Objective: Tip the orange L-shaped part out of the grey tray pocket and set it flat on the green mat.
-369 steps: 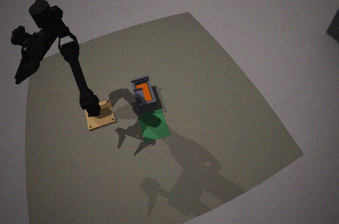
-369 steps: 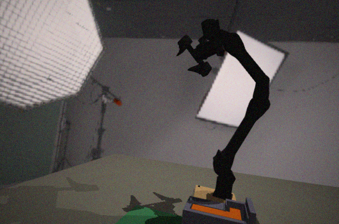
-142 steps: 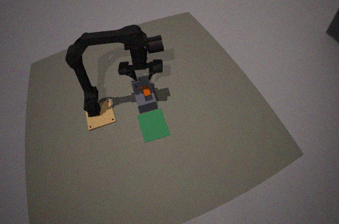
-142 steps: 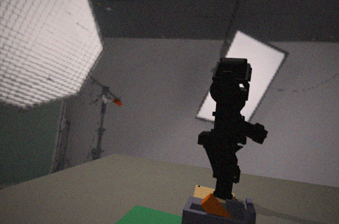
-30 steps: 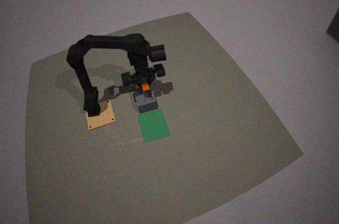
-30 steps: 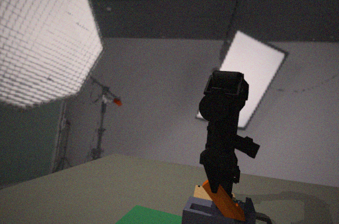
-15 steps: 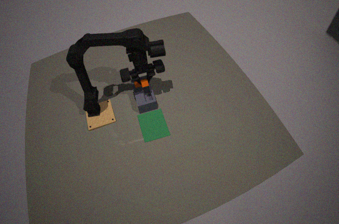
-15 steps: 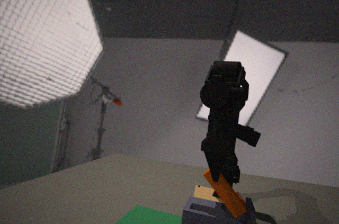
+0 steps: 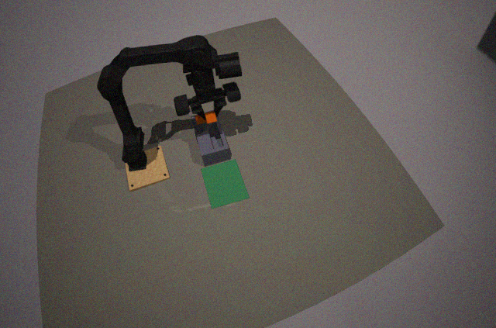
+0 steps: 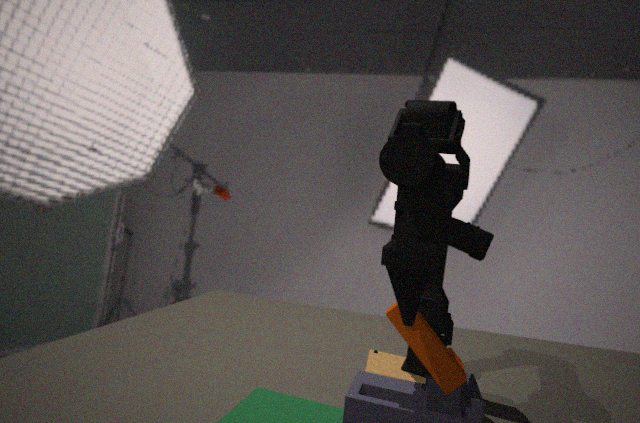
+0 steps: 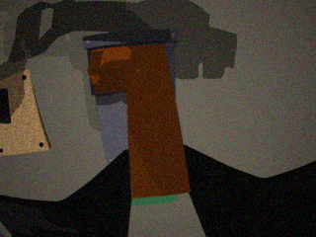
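The green mat is 14 cm to the right of my gripper tip and 17 cm below it. Also, from my gripper tip: orange L-shaped part 2 cm behind, 3 cm to the left, 3 cm below.
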